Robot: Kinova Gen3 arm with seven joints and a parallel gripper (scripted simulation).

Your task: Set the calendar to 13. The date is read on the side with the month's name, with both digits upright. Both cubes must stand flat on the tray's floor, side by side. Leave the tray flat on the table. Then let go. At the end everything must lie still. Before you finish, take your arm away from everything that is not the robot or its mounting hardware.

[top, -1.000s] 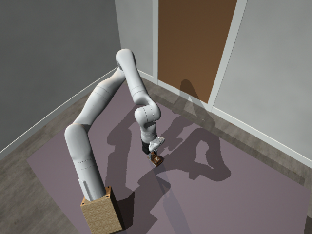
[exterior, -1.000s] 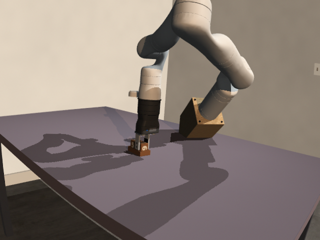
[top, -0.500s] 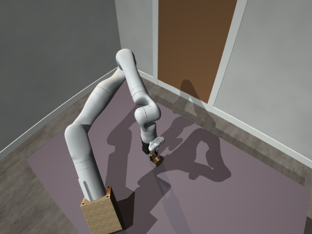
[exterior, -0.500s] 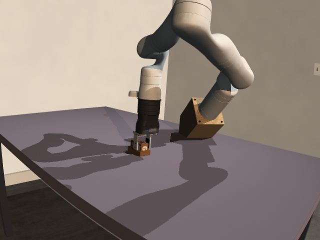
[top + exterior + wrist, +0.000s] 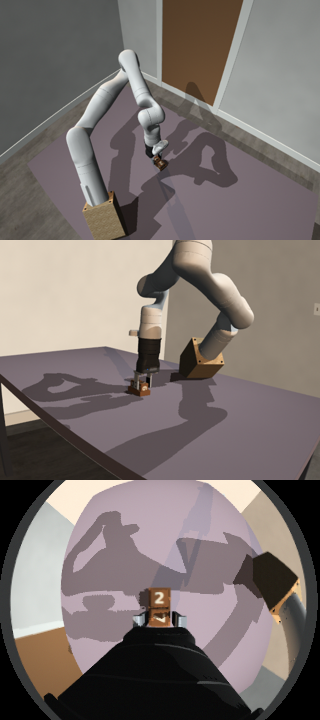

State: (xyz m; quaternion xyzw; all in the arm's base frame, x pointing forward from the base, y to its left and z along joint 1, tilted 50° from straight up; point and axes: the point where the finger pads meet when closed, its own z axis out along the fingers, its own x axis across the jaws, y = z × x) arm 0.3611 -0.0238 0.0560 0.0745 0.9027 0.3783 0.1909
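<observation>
The tray is 2 cm to the right of my hand and 3 cm below it.
</observation>
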